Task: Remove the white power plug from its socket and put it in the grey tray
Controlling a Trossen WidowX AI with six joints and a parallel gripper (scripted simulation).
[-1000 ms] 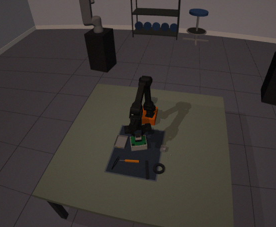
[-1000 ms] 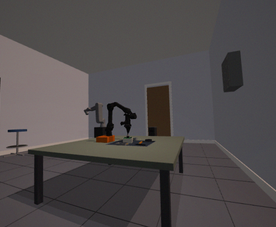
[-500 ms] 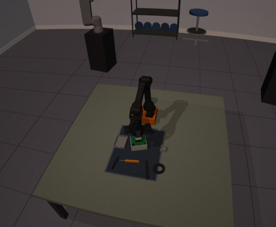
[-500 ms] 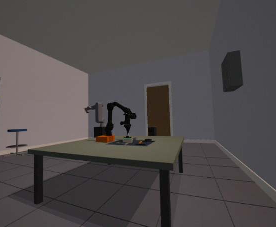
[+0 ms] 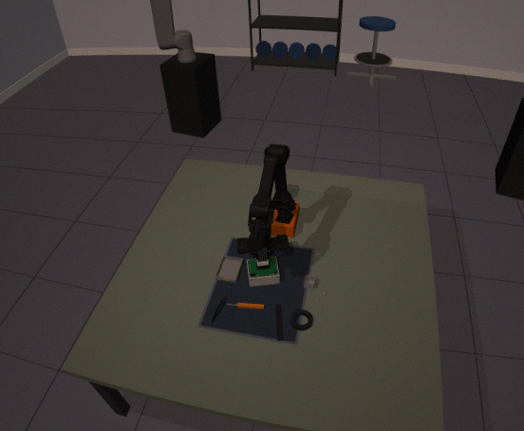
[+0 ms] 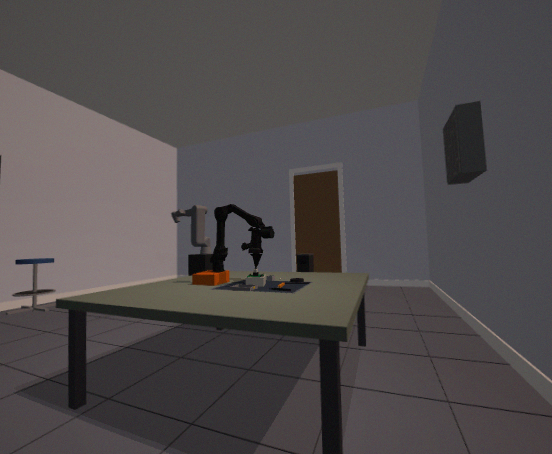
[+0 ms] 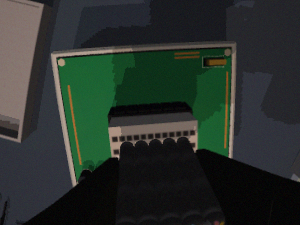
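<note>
My gripper tip is now 2 cm above the white power plug. From my gripper tip the other things lie so: grey tray 14 cm to the right, 10 cm below, 2 cm ahead; then dark mat 11 cm below, 5 cm ahead, 1 cm to the left; then black bar 18 cm ahead, 14 cm to the left, 10 cm below.
</note>
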